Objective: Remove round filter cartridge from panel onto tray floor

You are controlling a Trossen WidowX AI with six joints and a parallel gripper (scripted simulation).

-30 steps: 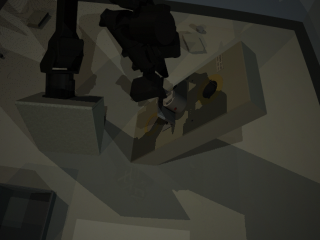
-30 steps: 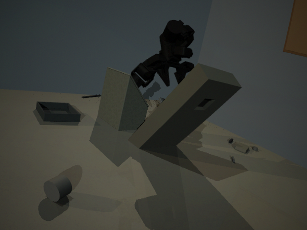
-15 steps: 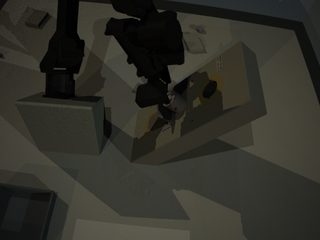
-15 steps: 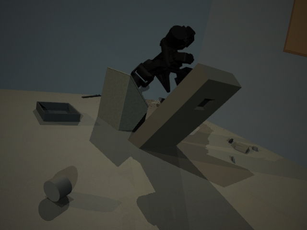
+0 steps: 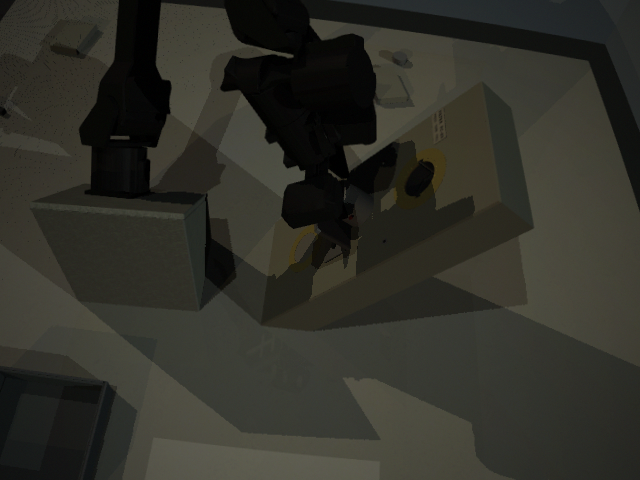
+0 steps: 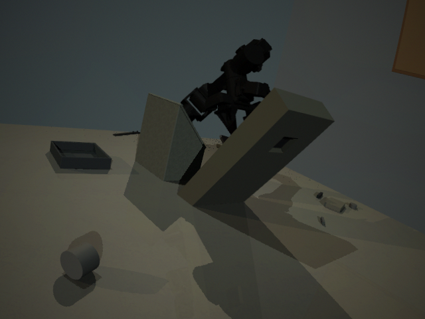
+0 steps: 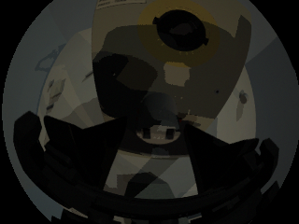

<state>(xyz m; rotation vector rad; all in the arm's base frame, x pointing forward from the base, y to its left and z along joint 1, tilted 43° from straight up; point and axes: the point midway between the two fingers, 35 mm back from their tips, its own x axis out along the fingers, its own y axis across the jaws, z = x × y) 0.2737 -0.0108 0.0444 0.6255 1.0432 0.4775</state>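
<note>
The round filter cartridge is 10 mm below my gripper tip. The rest, counted from my gripper tip: dark tray (330 mm behind, 310 mm to the right, 170 mm below); then tan service panel (50 mm ahead, 20 mm below).
</note>
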